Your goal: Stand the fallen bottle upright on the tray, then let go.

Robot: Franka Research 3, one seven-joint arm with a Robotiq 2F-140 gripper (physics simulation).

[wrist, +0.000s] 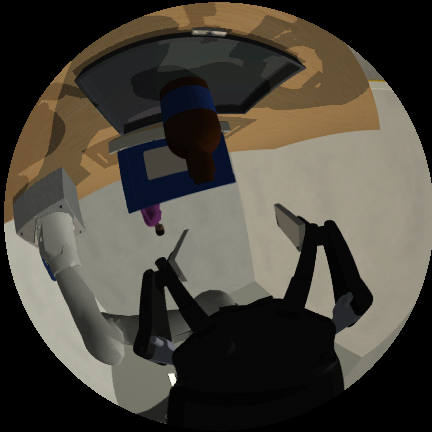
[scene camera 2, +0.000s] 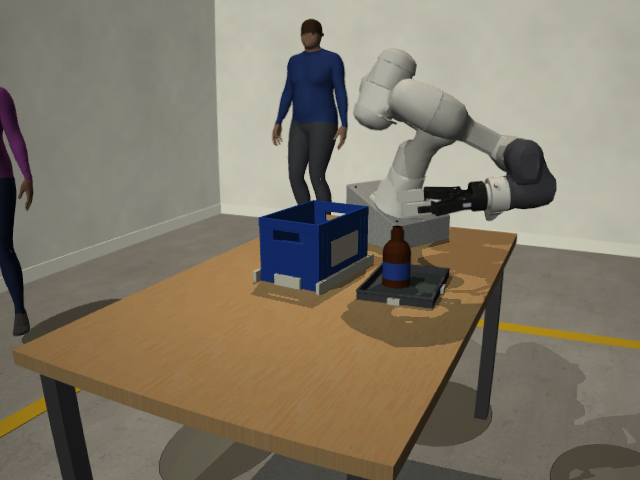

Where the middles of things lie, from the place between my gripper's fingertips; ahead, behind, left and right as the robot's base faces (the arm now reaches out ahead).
Right now my hand is 20 mm past the brown bottle [wrist: 192, 131], 10 mm to the left of it and 140 mm above it.
